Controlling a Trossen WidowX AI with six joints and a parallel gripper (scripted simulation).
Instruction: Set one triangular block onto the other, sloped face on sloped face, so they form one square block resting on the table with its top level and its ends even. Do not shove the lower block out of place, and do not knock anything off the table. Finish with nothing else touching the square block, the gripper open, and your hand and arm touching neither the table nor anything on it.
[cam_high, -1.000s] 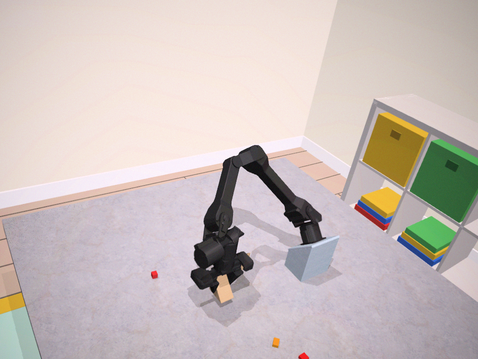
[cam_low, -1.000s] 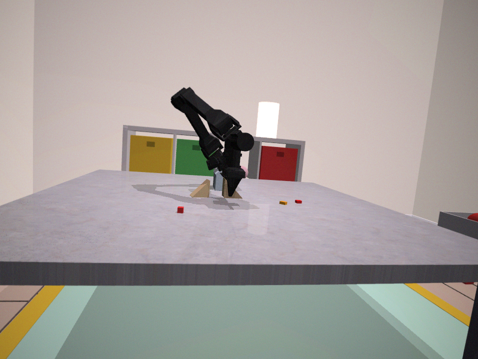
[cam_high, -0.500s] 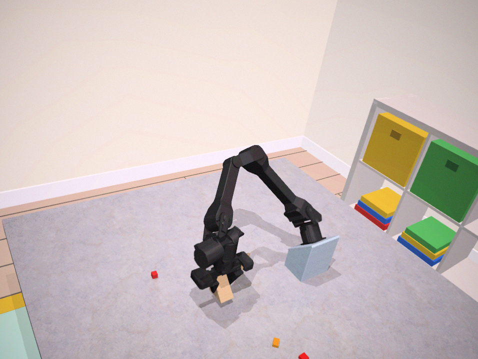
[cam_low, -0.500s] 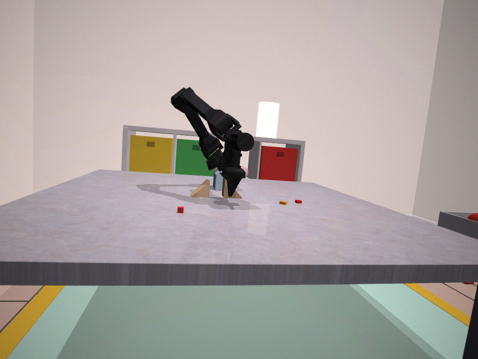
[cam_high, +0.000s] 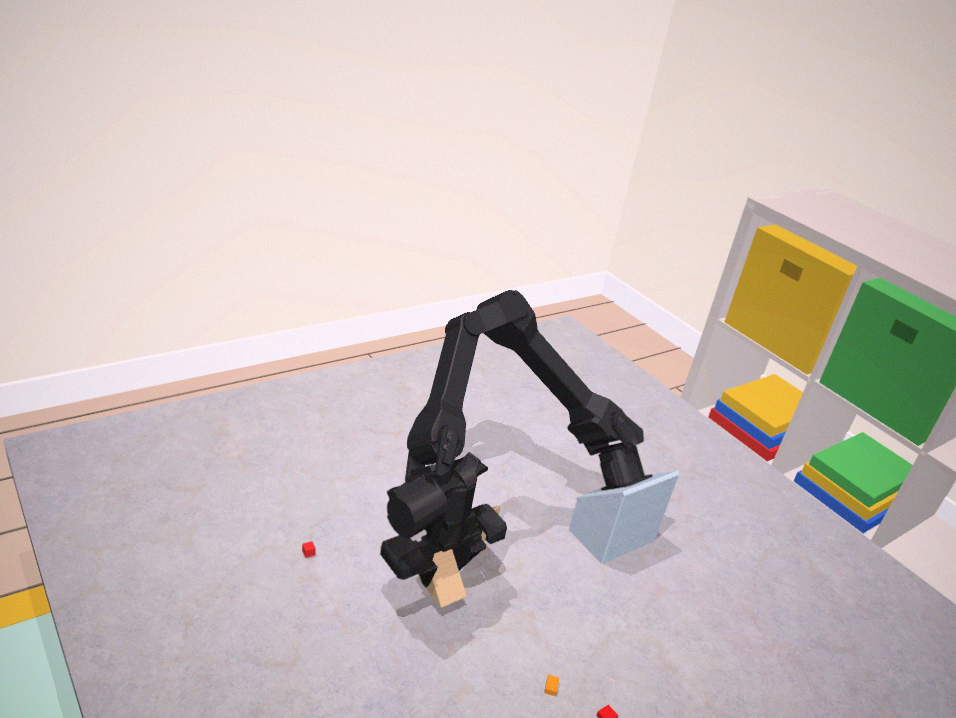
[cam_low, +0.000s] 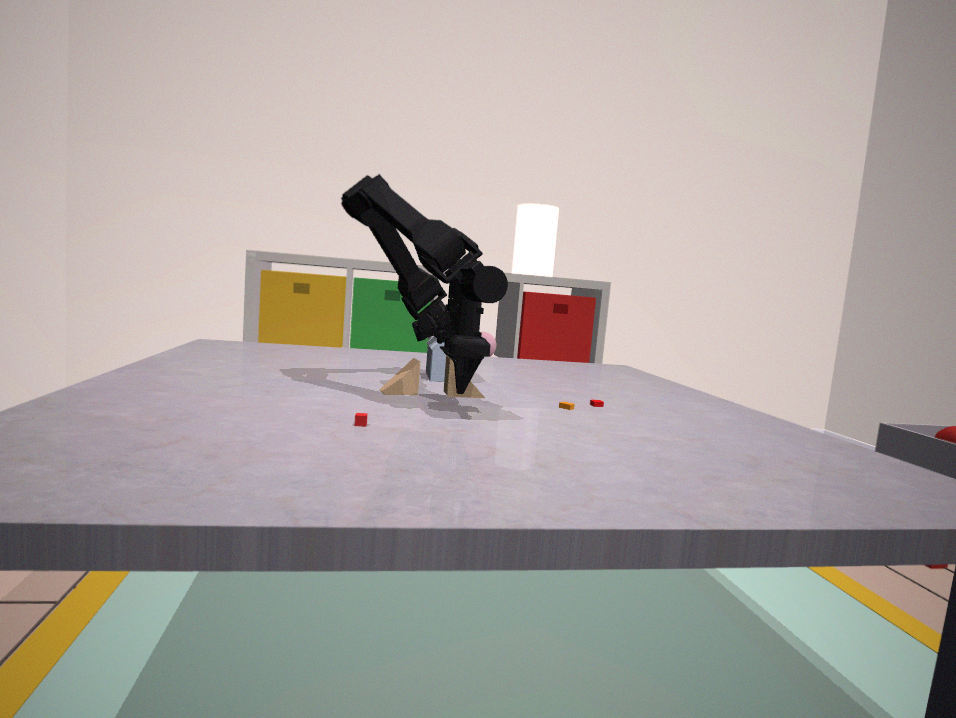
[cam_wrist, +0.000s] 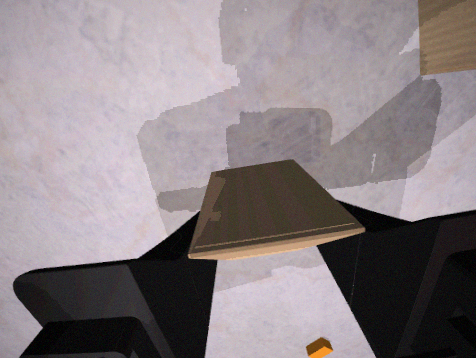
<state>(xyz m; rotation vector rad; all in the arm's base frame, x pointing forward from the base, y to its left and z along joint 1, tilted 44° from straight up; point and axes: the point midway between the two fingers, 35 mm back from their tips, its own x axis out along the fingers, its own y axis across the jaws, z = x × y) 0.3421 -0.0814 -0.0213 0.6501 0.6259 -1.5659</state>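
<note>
My gripper tip is now 22 cm to the right of the orange cube, 4 cm past it and 3 cm above it. Also, from my gripper tip: block (1 cm above).
</note>
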